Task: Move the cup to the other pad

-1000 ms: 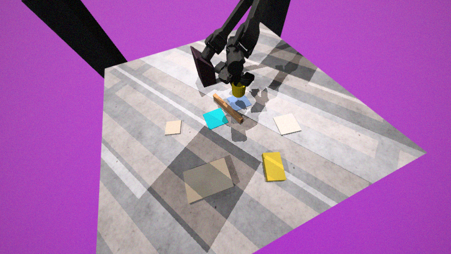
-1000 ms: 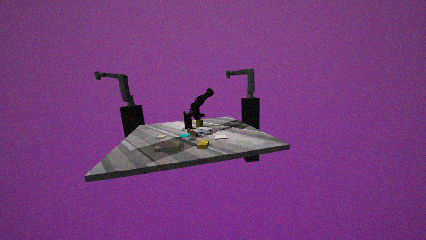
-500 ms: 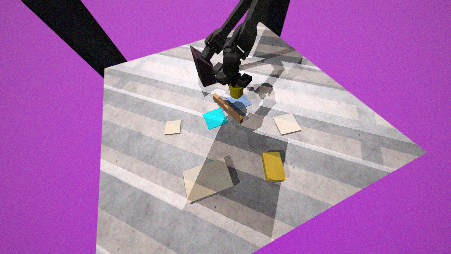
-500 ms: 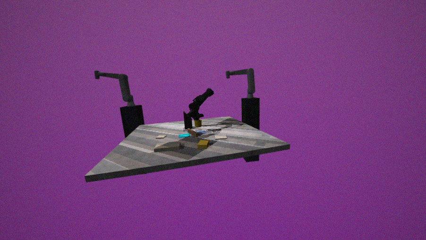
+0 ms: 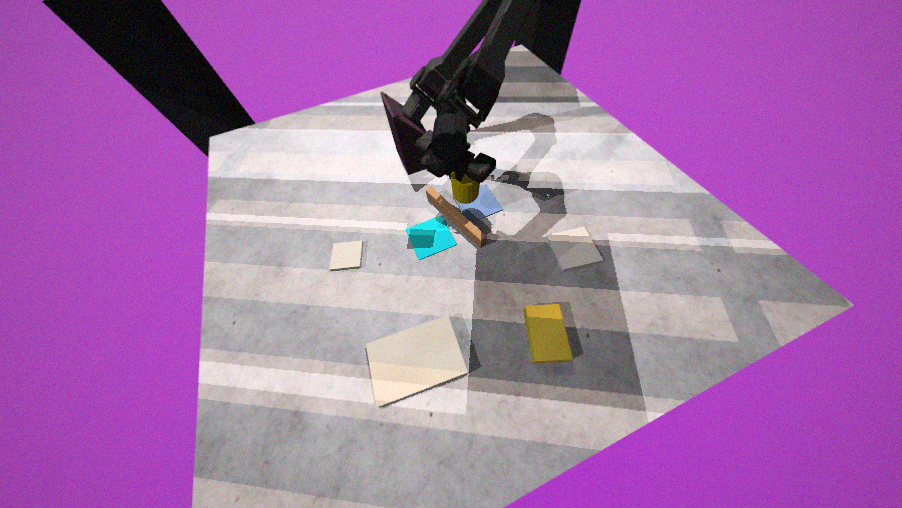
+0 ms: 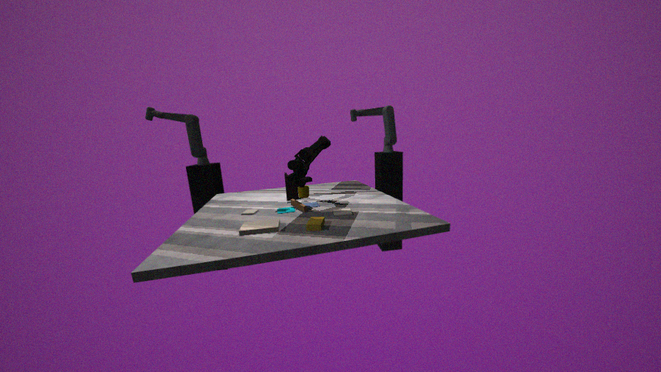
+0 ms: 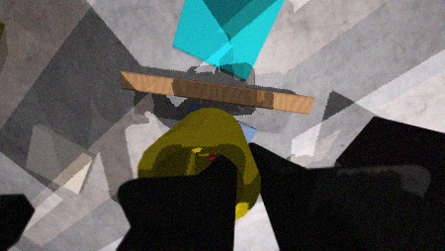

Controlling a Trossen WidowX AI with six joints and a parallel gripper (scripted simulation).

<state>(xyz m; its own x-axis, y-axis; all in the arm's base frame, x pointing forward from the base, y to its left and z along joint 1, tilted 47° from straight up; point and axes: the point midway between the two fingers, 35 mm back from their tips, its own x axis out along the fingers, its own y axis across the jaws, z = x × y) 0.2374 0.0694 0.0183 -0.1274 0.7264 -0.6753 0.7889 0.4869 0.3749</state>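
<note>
Now: gripper tip 80 mm short of the cyan pad, 100 mm to the left of it and 100 mm above it. Round my gripper tip: red marble: 10 mm ahead, 30 mm to the left, 20 mm below; then brown wooden bar: 40 mm ahead, 20 mm to the right, 80 mm below; then cup: 20 mm ahead, 20 mm to the left.
</note>
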